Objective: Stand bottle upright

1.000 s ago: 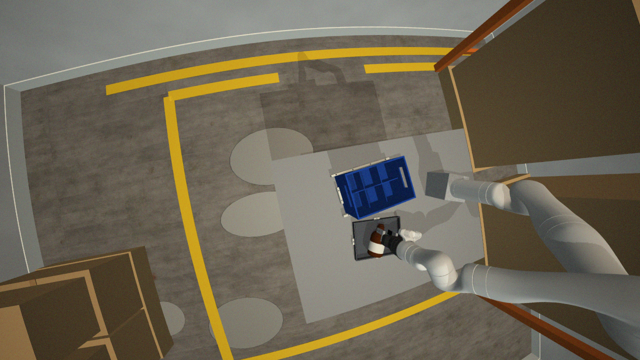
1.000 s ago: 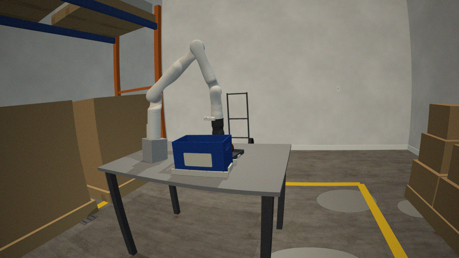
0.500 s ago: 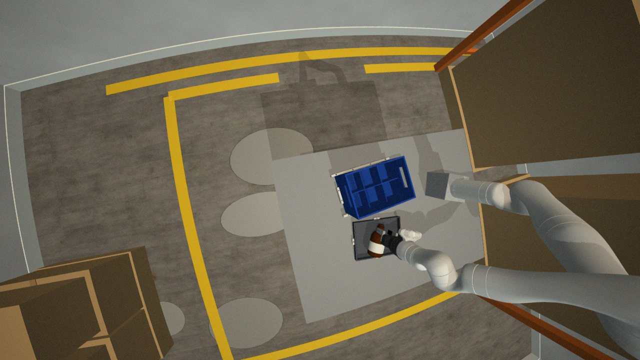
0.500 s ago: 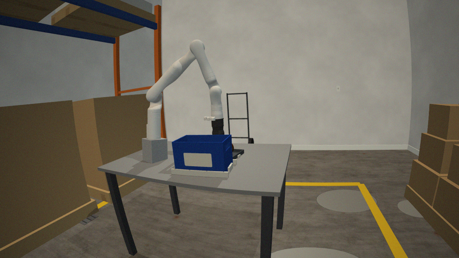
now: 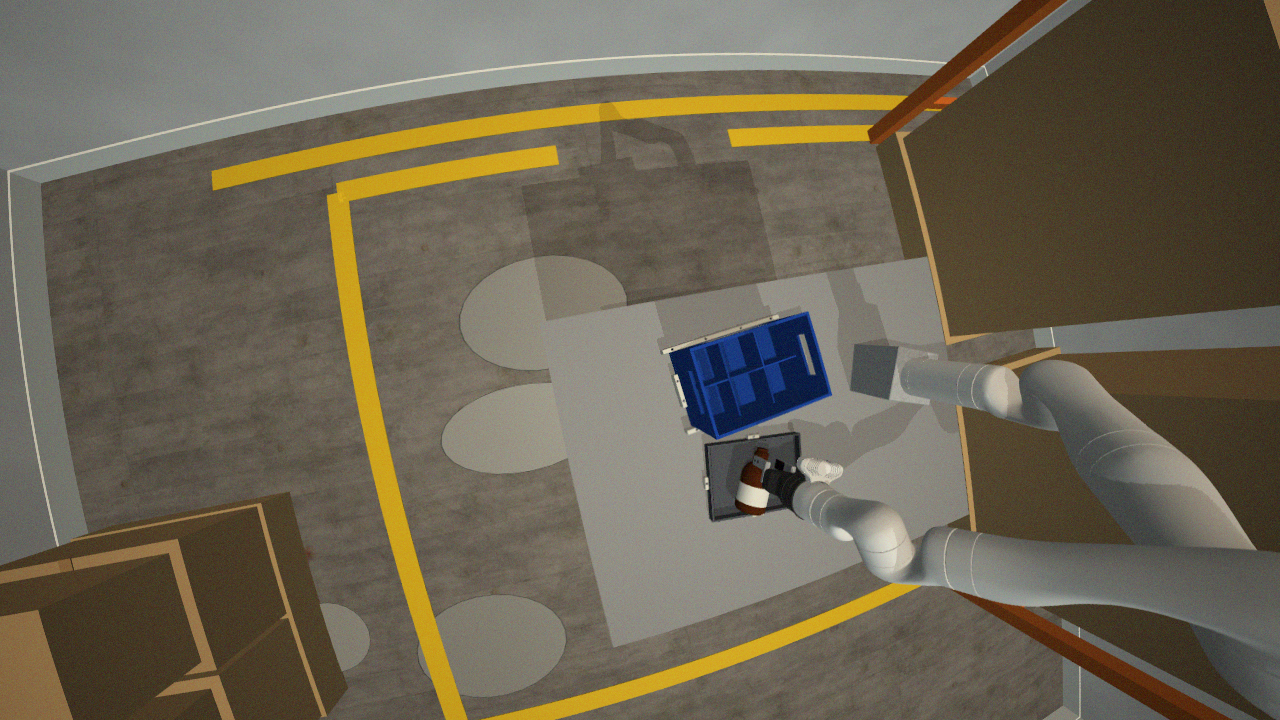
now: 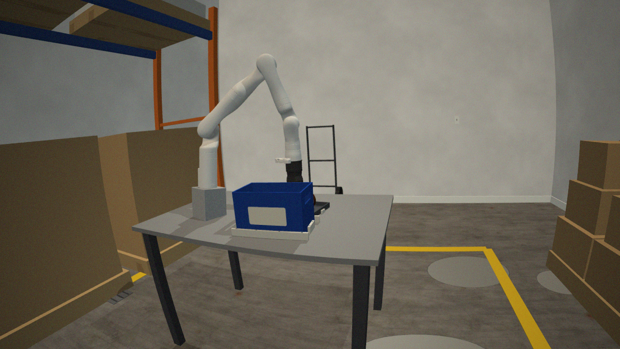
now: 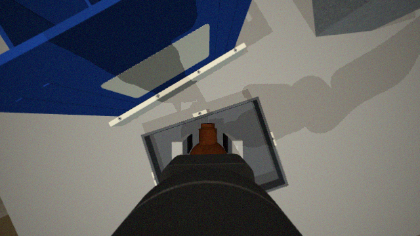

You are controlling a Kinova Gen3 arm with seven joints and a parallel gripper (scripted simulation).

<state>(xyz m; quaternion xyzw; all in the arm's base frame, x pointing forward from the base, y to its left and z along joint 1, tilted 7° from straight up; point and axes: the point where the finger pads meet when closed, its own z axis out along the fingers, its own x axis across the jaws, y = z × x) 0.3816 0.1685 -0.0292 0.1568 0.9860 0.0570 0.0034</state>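
Now: hand 5 cm to the right of the brown bottle, 4 cm above it and 2 cm short of it. From my hand the other things lie so: dark grey tray: 7 cm below, 5 cm to the left; then blue crate: 21 cm to the right, 4 cm ahead.
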